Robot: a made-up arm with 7 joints.
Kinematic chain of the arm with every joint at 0, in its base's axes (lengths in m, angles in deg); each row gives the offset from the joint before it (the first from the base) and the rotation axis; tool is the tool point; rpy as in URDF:
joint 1: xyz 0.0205 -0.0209 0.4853 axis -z
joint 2: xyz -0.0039 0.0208 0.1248 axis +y
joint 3: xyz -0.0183 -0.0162 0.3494 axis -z
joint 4: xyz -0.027 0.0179 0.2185 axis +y
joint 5: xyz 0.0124 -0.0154 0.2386 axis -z
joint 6: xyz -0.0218 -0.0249 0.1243 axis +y
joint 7: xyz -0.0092 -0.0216 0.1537 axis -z
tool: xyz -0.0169 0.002 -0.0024 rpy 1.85 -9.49 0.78
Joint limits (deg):
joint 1: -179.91..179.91
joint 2: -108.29..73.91
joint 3: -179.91..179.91
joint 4: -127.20..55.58
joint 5: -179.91..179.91
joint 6: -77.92..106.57
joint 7: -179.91..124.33
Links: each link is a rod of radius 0.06 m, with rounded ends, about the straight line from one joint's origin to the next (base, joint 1, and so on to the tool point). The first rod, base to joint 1, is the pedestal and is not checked.
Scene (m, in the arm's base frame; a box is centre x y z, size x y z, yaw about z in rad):
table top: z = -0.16
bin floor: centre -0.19 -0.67 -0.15 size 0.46 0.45 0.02 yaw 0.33
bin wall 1: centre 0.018 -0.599 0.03 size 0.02 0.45 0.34 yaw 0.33
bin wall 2: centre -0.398 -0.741 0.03 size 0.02 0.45 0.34 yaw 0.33
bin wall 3: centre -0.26 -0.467 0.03 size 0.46 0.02 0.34 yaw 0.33
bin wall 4: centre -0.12 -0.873 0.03 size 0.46 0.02 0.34 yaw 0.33
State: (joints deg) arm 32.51 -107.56 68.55 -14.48 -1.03 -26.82 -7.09
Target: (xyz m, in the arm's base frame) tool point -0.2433 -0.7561 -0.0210
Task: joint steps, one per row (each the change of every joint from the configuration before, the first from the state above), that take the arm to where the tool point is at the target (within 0.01 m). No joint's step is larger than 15 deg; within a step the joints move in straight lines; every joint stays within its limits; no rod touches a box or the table.
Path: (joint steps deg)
1: -13.76 4.10 -5.84 -5.28 -1.32 -4.48 -0.21
2: -13.76 4.11 -5.84 -5.28 -1.31 -4.48 -0.20
3: -13.76 4.10 -5.84 -5.28 -1.32 -4.48 -0.21
4: -13.76 4.10 -5.84 -5.28 -1.31 -4.47 -0.20
5: -13.76 4.10 -5.84 -5.28 -1.32 -4.48 -0.21
6: -13.75 4.11 -5.83 -5.28 -1.31 -4.48 -0.20
7: -13.76 4.10 -5.84 -5.28 -1.32 -4.48 -0.21
8: -13.76 4.10 -5.84 -5.28 -1.32 -4.48 -0.21
9: 1.42 -11.18 -0.51 10.04 -1.75 7.80 -0.18
10: 1.42 -11.19 -0.50 10.04 -1.76 7.80 -0.18
11: 1.42 -11.18 -0.51 10.04 -1.76 7.79 -0.19

